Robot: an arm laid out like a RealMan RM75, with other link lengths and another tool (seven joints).
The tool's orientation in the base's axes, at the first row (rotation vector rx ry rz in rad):
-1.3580 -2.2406 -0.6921
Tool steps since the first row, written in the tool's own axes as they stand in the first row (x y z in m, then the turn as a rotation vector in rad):
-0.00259 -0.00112 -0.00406 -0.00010 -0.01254 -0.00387
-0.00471 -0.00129 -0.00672 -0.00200 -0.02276 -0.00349
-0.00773 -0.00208 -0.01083 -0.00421 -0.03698 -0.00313
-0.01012 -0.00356 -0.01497 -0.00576 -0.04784 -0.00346
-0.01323 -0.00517 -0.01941 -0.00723 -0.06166 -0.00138
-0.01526 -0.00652 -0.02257 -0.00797 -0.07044 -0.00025
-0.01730 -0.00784 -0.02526 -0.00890 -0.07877 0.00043
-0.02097 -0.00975 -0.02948 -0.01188 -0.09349 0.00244
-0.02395 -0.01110 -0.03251 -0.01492 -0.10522 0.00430
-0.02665 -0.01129 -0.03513 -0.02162 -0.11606 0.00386
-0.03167 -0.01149 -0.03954 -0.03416 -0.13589 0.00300
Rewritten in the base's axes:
0.00052 -0.00470 0.00144 -0.01082 -0.00741 0.00055
0.00155 -0.00785 0.00224 -0.01921 -0.01253 -0.00284
0.00255 -0.01275 0.00352 -0.03107 -0.01945 -0.00718
0.00267 -0.01750 0.00507 -0.04012 -0.02502 -0.00993
0.00301 -0.02299 0.00641 -0.05210 -0.03023 -0.01510
0.00299 -0.02685 0.00742 -0.05978 -0.03352 -0.01812
0.00296 -0.03041 0.00807 -0.06692 -0.03704 -0.02081
0.00324 -0.03626 0.00884 -0.07906 -0.04368 -0.02699
0.00362 -0.04069 0.00920 -0.08848 -0.04927 -0.03251
0.00487 -0.04422 0.00962 -0.09529 -0.05841 -0.03822
0.00730 -0.05043 0.01008 -0.10762 -0.07538 -0.04878

